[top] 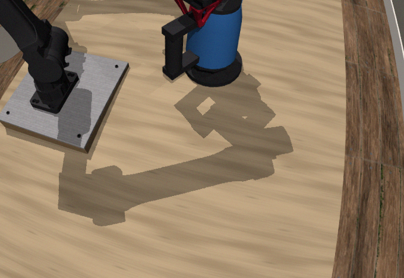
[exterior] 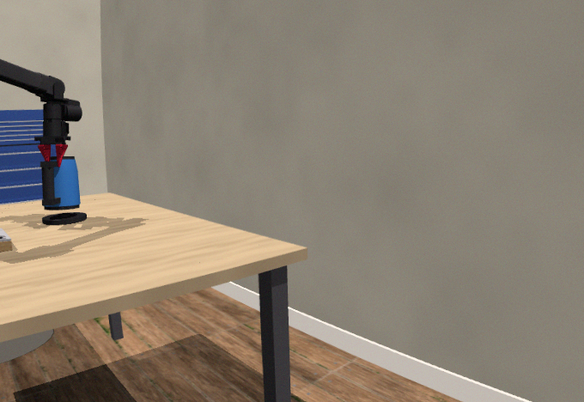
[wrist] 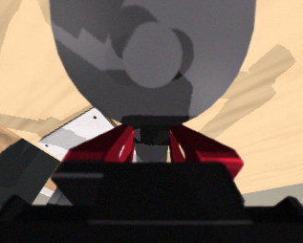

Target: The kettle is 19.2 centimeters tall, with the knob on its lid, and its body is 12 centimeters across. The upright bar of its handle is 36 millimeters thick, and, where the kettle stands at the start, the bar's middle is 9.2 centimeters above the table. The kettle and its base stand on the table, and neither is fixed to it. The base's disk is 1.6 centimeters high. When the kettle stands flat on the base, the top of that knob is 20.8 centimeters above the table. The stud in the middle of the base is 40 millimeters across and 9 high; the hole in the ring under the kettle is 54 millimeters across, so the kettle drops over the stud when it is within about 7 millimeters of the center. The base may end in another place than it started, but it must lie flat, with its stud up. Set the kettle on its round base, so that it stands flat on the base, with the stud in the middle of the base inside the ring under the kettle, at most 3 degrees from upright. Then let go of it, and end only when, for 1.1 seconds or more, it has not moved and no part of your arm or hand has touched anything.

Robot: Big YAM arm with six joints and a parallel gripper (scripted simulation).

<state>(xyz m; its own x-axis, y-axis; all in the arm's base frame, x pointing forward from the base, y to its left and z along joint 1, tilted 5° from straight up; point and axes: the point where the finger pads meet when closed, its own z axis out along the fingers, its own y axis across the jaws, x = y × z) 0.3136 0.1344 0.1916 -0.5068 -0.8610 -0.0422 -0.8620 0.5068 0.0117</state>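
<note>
Now: hand 10 mm short of the blue kettle, 20 mm to the right of it and 60 mm above it. From my hand the other things lie so: black round base: 30 mm ahead, 60 mm to the left, 190 mm below.
</note>
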